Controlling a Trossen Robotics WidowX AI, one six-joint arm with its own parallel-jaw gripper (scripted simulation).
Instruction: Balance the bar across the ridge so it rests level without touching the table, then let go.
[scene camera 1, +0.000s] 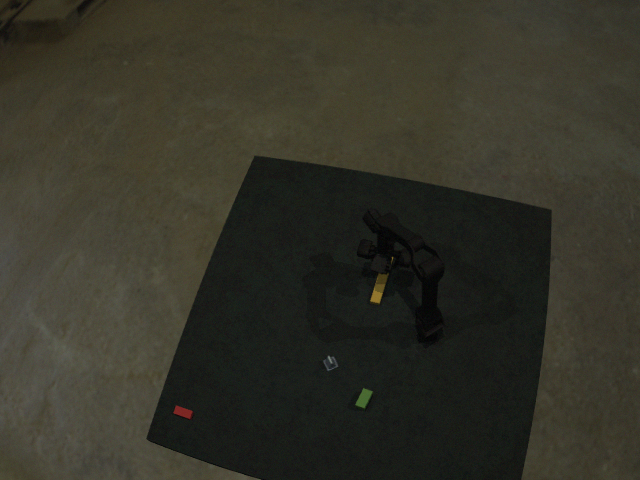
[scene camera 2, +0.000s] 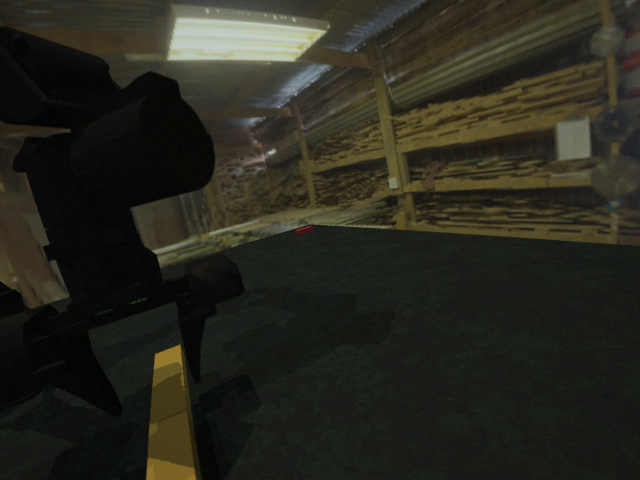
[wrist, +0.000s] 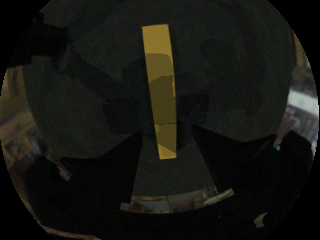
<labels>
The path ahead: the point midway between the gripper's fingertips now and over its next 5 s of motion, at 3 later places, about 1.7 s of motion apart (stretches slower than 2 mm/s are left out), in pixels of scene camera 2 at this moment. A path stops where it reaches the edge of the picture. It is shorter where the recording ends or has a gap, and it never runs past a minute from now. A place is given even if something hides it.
My gripper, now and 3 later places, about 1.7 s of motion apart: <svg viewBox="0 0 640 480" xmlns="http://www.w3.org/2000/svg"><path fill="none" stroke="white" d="M159 396L164 406L188 297L213 256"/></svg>
</labels>
